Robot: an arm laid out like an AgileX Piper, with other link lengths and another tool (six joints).
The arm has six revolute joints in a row. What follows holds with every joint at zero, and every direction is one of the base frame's.
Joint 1 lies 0.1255 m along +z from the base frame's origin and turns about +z.
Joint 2 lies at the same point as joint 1 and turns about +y.
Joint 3 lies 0.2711 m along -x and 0.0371 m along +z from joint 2 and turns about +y.
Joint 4 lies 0.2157 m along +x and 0.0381 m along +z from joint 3 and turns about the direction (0.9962, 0, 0.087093).
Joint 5 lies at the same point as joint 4 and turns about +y.
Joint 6 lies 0.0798 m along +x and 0.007 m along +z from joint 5 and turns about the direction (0.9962, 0, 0.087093).
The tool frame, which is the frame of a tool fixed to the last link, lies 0.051 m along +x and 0.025 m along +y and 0.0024 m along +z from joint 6; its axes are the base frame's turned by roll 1.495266, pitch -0.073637 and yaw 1.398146 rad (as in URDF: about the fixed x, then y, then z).
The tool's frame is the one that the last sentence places.
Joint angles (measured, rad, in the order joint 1, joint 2, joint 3, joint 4, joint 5, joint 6), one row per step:
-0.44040 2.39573 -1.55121 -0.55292 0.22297 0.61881
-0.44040 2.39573 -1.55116 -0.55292 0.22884 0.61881
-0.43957 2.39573 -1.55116 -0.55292 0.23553 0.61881
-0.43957 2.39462 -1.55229 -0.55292 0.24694 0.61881
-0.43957 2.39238 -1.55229 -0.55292 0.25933 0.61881
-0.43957 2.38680 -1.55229 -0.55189 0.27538 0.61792
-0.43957 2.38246 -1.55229 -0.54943 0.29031 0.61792
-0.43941 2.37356 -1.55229 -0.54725 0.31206 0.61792
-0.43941 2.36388 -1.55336 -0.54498 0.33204 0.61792
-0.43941 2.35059 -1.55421 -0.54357 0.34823 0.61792
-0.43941 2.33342 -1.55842 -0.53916 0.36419 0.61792
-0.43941 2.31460 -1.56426 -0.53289 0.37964 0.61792
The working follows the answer.
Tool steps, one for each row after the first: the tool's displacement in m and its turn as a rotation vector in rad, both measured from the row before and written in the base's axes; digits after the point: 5 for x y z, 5 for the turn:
-0.00065 -0.00014 -0.00042 0.00024 0.00547 -0.00224
-0.00057 0.00020 -0.00046 0.00024 0.00618 -0.00172
-0.00092 -0.00043 0.00003 -0.00054 0.00851 -0.00436
-0.00120 -0.00037 0.00023 -0.00050 0.00941 -0.00474
-0.00135 -0.00054 0.00156 -0.00147 0.00976 -0.00613
-0.00130 -0.00042 0.00108 0.00041 0.00907 -0.00741
-0.00172 -0.00064 0.00279 -0.00134 0.01130 -0.00969
-0.00130 -0.00077 0.00355 -0.00203 0.00794 -0.00925
-0.00073 -0.00078 0.00542 -0.00414 0.00163 -0.00725
0.00024 -0.00107 0.00809 -0.00501 -0.00616 -0.00913
0.00061 -0.00111 0.00932 -0.00488 -0.01028 -0.01008

Tool pose at each row, in the base's axes (x y z in m, rotation vector in rad; rounded; the steps above come from the unrounded poses):
0.43256 -0.19313 0.03805 2.24409 1.08143 0.16024
0.43191 -0.19327 0.03763 2.24710 1.08179 0.15339
0.43134 -0.19307 0.03717 2.25007 1.08311 0.14595
0.43042 -0.19350 0.03720 2.25435 1.08251 0.13437
0.42922 -0.19388 0.03743 2.25910 1.08192 0.12163
0.42786 -0.19441 0.03899 2.26376 1.07974 0.10736
0.42656 -0.19483 0.04008 2.27049 1.07603 0.09436
0.42484 -0.19547 0.04287 2.27739 1.07050 0.07691
0.42354 -0.19624 0.04642 2.28246 1.06356 0.06304
0.42281 -0.19702 0.05183 2.28292 1.05526 0.05600
0.42304 -0.19810 0.05992 2.28156 1.04066 0.05657
0.42366 -0.19920 0.06924 2.27967 1.02291 0.06149

